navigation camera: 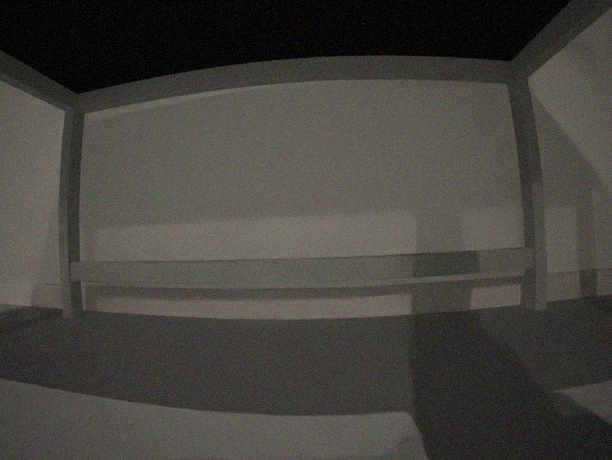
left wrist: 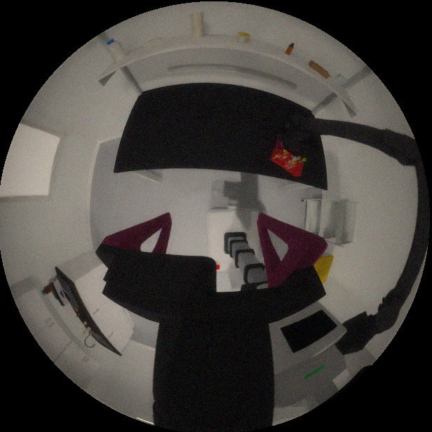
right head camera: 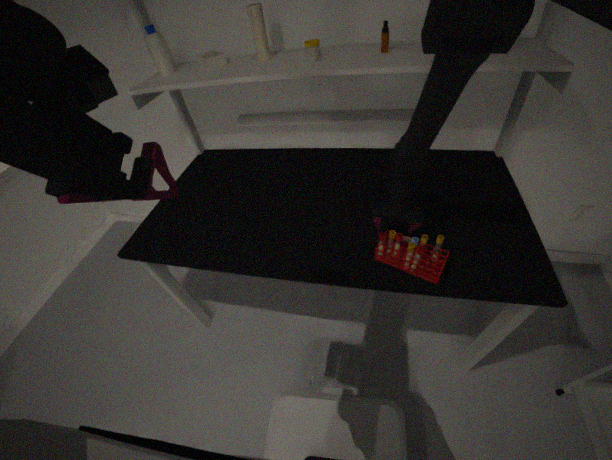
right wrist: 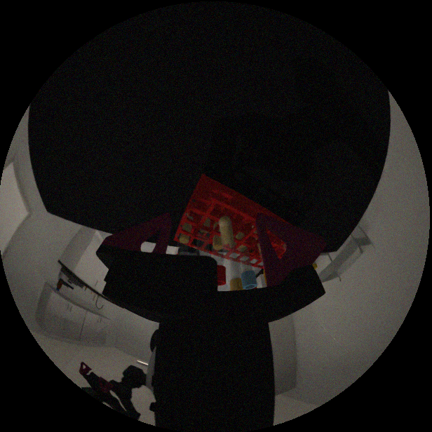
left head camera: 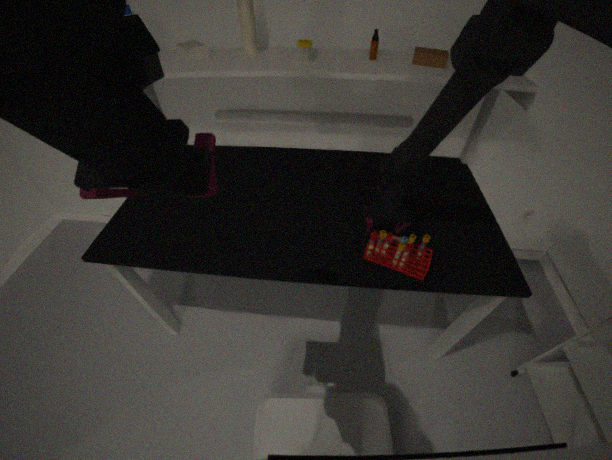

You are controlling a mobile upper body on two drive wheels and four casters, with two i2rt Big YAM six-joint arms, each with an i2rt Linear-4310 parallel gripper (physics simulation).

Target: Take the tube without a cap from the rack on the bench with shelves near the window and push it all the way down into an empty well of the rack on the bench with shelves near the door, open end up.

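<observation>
A red rack with several capped tubes stands near the front right of a black bench top. In the right wrist view, a pale tube with a rounded end and no visible cap shows between my fingertips; its exact tilt is unclear. My right gripper is open and empty, close behind the rack. Contact with the tube cannot be told. My left gripper is open and empty, away from the rack. A second rack does not show.
A pale shelf behind the bench bears an amber bottle, a brown box and a yellow-lidded jar. A white seat stands in front. A frame with a rail shows in the navigation view.
</observation>
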